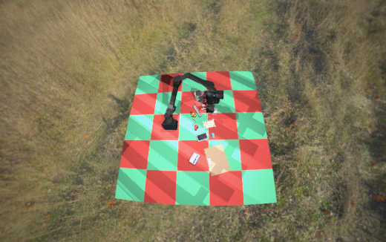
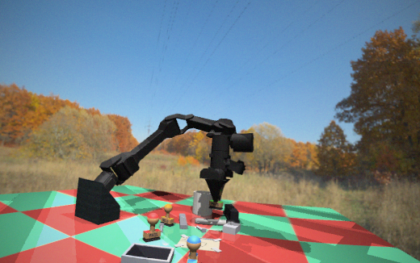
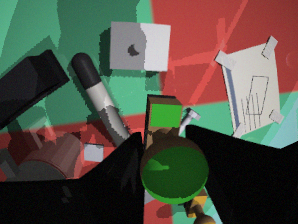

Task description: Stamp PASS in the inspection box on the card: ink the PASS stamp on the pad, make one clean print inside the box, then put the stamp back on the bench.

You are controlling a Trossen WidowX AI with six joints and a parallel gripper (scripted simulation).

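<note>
The ink pad lies 5 cm behind my gripper tip, 25 cm to the right of it and 8 cm below it. Also, from my gripper tip: card (12 cm to the right, 9 cm below); white cylinder (5 cm to the left, 8 cm below); green-knobbed stamp (right at my gripper tip).
</note>
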